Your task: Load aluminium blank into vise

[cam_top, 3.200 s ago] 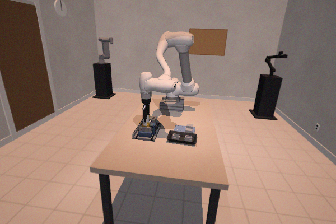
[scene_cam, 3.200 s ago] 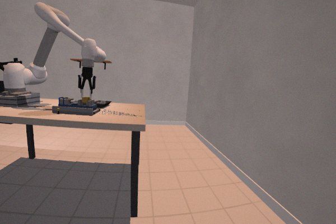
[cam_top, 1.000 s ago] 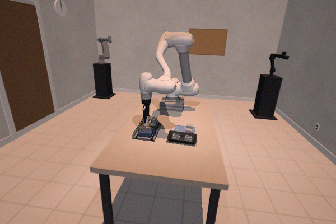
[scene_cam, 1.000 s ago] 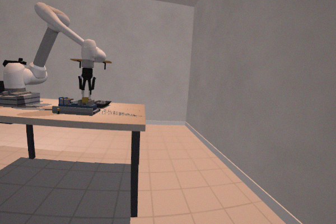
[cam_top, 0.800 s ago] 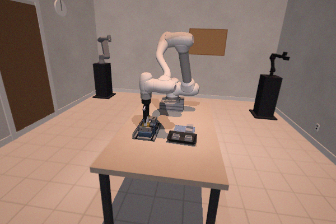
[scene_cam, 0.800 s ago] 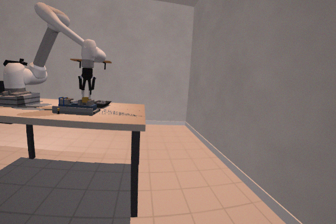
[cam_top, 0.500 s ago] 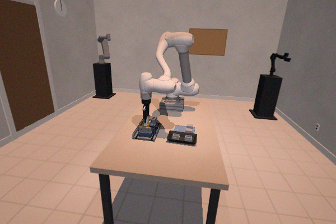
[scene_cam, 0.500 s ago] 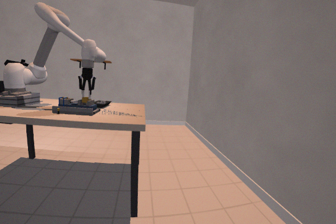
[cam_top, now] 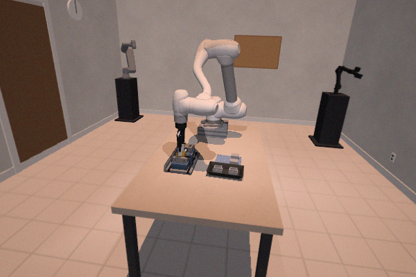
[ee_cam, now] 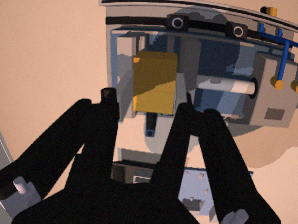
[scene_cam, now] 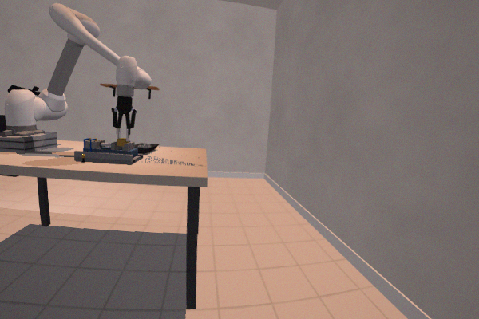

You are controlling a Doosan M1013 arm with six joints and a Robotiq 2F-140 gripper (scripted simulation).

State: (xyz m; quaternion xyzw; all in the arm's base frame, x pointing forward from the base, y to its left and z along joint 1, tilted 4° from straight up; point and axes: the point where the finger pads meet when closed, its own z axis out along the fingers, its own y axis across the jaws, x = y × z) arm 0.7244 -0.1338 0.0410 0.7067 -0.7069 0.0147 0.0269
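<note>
The brass blank lies 4 cm below my hand. The rest, counted from my hand: vise: 10 cm below, 7 cm behind; then piston rod: 9 cm behind, 6 cm below; then vise plate: 32 cm to the left, 15 cm behind, 13 cm below.
</note>
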